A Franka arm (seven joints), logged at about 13 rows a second.
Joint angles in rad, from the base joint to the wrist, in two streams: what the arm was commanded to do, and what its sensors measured. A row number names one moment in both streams.
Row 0, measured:
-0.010 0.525 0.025 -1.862 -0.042 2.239 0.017
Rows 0 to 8, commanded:
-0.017 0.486 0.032 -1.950 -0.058 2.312 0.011
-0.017 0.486 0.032 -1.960 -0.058 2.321 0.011
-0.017 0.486 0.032 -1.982 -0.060 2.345 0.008
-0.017 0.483 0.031 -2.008 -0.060 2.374 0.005
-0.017 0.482 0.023 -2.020 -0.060 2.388 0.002
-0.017 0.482 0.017 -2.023 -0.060 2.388 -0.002
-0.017 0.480 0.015 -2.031 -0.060 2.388 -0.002
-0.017 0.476 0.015 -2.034 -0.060 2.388 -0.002
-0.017 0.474 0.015 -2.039 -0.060 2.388 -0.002
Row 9, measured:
-0.010 0.516 0.014 -1.991 -0.045 2.370 0.015
